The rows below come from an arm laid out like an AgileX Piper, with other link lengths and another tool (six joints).
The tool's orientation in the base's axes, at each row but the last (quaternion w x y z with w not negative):
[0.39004, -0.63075, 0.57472, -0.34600]
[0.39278, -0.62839, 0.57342, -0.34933]
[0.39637, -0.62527, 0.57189, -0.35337]
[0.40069, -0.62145, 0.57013, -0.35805]
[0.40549, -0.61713, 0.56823, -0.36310]
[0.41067, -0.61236, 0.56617, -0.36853]
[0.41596, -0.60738, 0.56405, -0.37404]
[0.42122, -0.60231, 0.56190, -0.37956]
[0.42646, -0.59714, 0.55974, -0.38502]
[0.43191, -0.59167, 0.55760, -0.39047]
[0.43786, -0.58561, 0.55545, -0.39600]
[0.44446, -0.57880, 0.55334, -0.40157]
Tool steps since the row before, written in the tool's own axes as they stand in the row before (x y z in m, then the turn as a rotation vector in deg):
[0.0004, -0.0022, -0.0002, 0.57, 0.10, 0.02]
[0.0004, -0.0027, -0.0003, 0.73, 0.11, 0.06]
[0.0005, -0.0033, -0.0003, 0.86, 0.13, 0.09]
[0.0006, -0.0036, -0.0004, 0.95, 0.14, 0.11]
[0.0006, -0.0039, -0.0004, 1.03, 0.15, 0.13]
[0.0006, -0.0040, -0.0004, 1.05, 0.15, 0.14]
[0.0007, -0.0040, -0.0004, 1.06, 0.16, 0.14]
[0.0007, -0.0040, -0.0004, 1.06, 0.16, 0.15]
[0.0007, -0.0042, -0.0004, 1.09, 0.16, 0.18]
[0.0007, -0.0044, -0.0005, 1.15, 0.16, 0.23]
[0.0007, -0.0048, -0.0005, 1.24, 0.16, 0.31]
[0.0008, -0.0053, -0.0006, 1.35, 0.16, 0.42]
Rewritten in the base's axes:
[0.0009, -0.0003, 0.0020, 0.03, -0.57, -0.10]
[0.0010, -0.0003, 0.0025, 0.08, -0.72, -0.13]
[0.0012, -0.0004, 0.0031, 0.11, -0.85, -0.17]
[0.0012, -0.0005, 0.0034, 0.13, -0.94, -0.18]
[0.0013, -0.0005, 0.0037, 0.15, -1.02, -0.20]
[0.0012, -0.0005, 0.0038, 0.16, -1.04, -0.21]
[0.0012, -0.0007, 0.0038, 0.16, -1.05, -0.22]
[0.0011, -0.0007, 0.0039, 0.17, -1.05, -0.22]
[0.0011, -0.0007, 0.0041, 0.20, -1.07, -0.23]
[0.0010, -0.0007, 0.0043, 0.25, -1.13, -0.25]
[0.0010, -0.0007, 0.0047, 0.33, -1.21, -0.27]
[0.0010, -0.0009, 0.0052, 0.44, -1.32, -0.31]

